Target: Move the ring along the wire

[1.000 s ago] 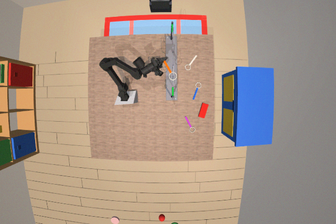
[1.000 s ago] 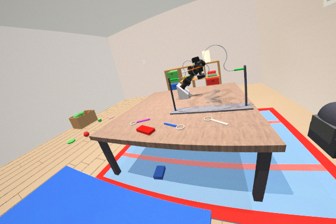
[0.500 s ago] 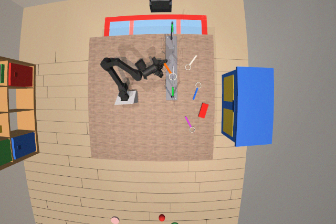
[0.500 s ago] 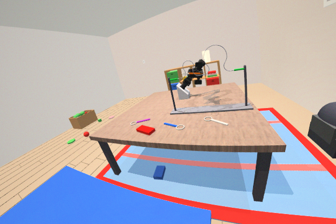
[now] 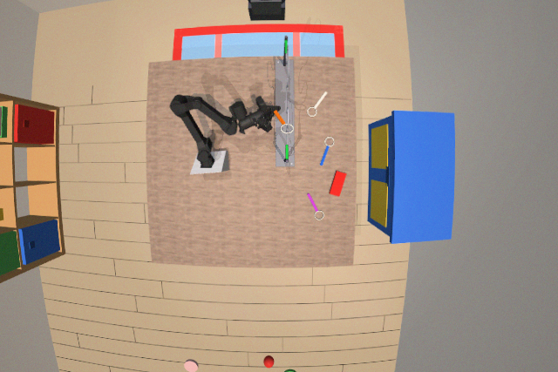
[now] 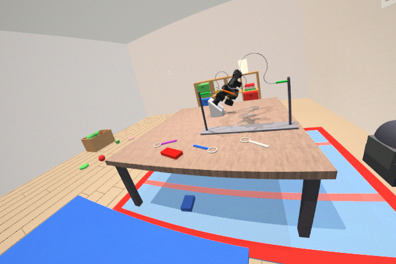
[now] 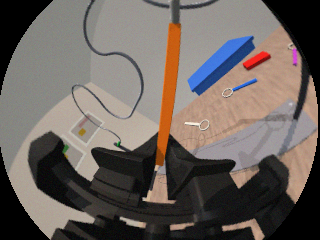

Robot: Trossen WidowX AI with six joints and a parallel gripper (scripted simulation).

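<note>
My gripper tip is 1 cm short of the orange-handled ring, 8 cm to the left of it and 5 cm below it. From my gripper tip the other things lie so: red block (34 cm ahead, 39 cm to the right, 23 cm below); white-handled ring (22 cm ahead, 7 cm to the left, 23 cm below); blue-handled ring (28 cm ahead, 19 cm to the right, 23 cm below).
</note>
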